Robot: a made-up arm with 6 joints. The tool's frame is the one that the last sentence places.
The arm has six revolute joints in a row. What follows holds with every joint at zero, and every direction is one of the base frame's. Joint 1 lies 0.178 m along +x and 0.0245 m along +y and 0.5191 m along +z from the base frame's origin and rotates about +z. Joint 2 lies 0.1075 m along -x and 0.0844 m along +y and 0.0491 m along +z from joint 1 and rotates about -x. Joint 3 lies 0.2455 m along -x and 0.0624 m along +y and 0.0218 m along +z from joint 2 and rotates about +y. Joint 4 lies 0.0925 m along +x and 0.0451 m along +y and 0.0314 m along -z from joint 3 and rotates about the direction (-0.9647, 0.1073, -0.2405). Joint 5 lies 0.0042 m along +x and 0.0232 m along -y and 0.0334 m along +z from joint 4 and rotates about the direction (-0.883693, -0.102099, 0.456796). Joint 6 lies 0.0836 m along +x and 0.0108 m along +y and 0.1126 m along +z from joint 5 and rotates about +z. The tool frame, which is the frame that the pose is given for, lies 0.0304 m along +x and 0.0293 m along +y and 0.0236 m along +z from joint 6; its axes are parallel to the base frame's.
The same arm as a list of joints. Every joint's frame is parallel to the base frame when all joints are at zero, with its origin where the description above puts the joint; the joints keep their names.
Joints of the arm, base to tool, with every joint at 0 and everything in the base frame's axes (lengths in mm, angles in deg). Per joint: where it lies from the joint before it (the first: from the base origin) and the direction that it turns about. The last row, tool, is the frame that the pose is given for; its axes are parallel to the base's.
joint 1: origin 178.0 24.5 519.1 axis +z
joint 2: origin -107.5 84.4 49.1 axis -x
joint 3: origin -245.5 62.4 21.8 axis +y
joint 4: origin 92.5 45.1 -31.4 axis -0.9647 0.1073 -0.2405
joint 5: origin 4.2 -23.2 33.4 axis -0.883693 -0.102099 0.456796
joint 6: origin 83.6 10.8 112.6 axis +z
tool: origin 30.4 29.3 23.6

